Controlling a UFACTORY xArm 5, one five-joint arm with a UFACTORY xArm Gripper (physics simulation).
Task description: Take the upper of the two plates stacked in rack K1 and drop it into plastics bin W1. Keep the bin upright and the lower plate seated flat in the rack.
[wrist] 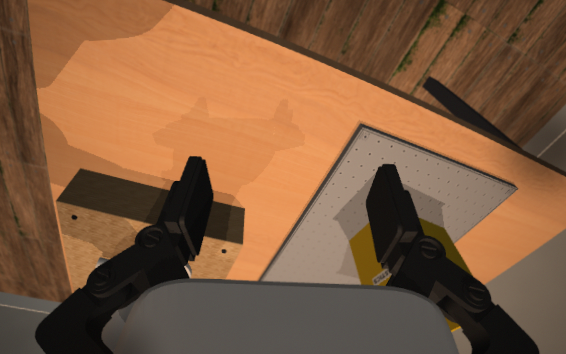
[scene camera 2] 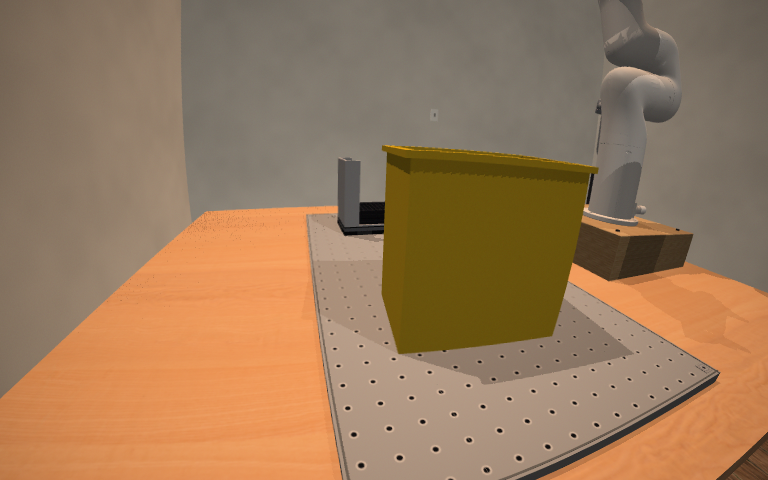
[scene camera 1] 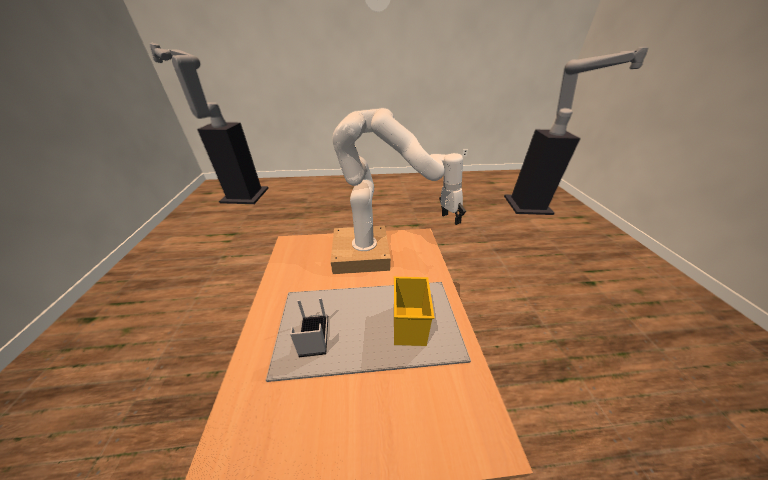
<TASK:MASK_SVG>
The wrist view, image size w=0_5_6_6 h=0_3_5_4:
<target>my gripper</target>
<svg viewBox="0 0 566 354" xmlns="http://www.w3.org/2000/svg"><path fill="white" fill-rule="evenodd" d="M35 332L35 339L45 354L459 354L454 337L445 319L446 317L463 329L462 332L471 343L472 354L539 354L537 345L498 304L495 305L491 301L491 295L486 286L446 257L445 248L440 241L434 237L424 235L411 195L408 190L404 190L395 164L383 164L381 167L378 167L366 199L366 209L377 261L381 263L382 269L389 269L389 272L392 274L386 286L190 278L184 266L187 265L188 261L194 261L195 256L198 256L200 253L214 195L205 159L202 159L200 156L189 156L180 181L174 181L156 225L149 225L140 230L135 237L134 245L95 268L88 276L86 285L82 289L78 288L38 325ZM137 300L128 315L113 353L102 341L102 330L117 310L123 309Z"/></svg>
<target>yellow plastics bin W1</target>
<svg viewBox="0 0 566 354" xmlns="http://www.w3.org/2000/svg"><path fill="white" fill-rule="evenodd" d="M445 317L451 332L461 328L457 323L451 322ZM368 223L349 241L361 285L386 286L392 274L389 272L389 269L382 269L381 263L377 261L370 223ZM418 217L424 235L434 237L440 241L445 248L446 257L473 276L445 228Z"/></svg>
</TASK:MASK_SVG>
